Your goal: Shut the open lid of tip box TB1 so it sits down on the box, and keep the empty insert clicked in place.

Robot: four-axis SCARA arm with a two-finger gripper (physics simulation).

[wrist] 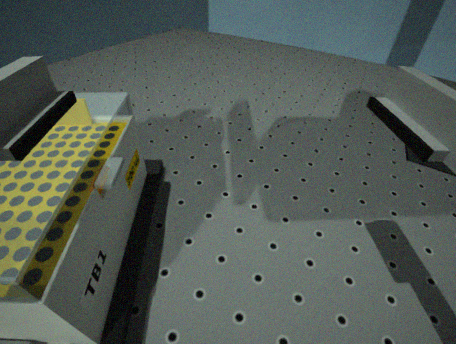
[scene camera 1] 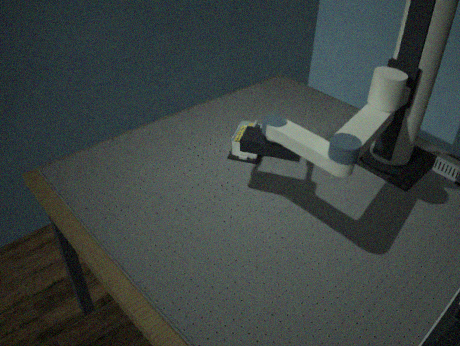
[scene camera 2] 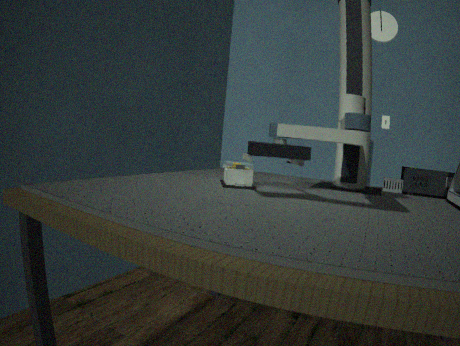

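Tip box TB1 is a pale box, at the left of the wrist view, with its lettered side showing. Its clear lid lies over the box top; whether it sits fully down cannot be told. A tab shows on the lid's near long edge. The yellow insert with rows of dark holes shows level under the lid. My gripper is open and empty. In the wrist view its left finger overlaps the lid, and its right finger is over the table; the finger's height gap is unclear.
A dark base plate lies under the box. The pegboard-like table top spreads around it. The arm's column stands at the right. A slotted pale holder is beyond the column's base.
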